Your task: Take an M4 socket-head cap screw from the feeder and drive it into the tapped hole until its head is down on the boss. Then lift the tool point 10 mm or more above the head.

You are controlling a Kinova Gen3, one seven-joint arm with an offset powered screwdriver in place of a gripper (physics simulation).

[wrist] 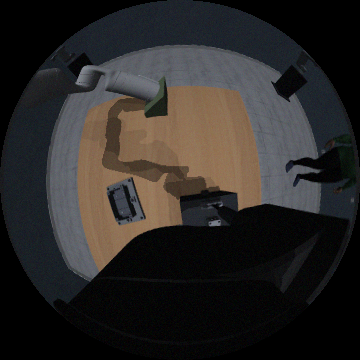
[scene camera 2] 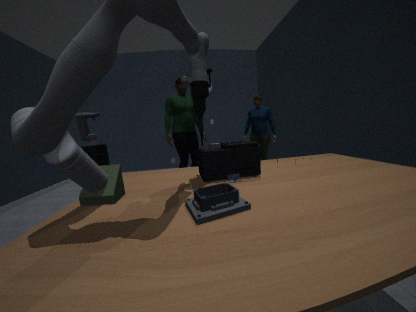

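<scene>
The black box-shaped feeder (scene camera 2: pixel 230 164) (wrist: pixel 191 214) stands on the table, with small light metal parts on its top. My gripper, a dark powered screwdriver (scene camera 2: pixel 203 144) (wrist: pixel 216 205), points down with its thin tip at the feeder's top, near the left end in the scene view. Whether the tip touches a screw or carries one is too small and dark to tell. A dark open-topped housing (scene camera 2: pixel 220 201) (wrist: pixel 133 200) sits on a grey base plate (scene camera 2: pixel 222 216), apart from the feeder and nearer the scene camera. Its boss and tapped hole cannot be made out.
The arm's base rests on a green angled block (scene camera 2: pixel 116 187) (wrist: pixel 160 102) at the table's left in the scene view. A small grey piece (scene camera 2: pixel 234 177) lies at the feeder's foot. Two people (scene camera 2: pixel 181 117) (scene camera 2: pixel 260 120) stand beyond the wooden table (scene camera 2: pixel 310 215) (wrist: pixel 210 135).
</scene>
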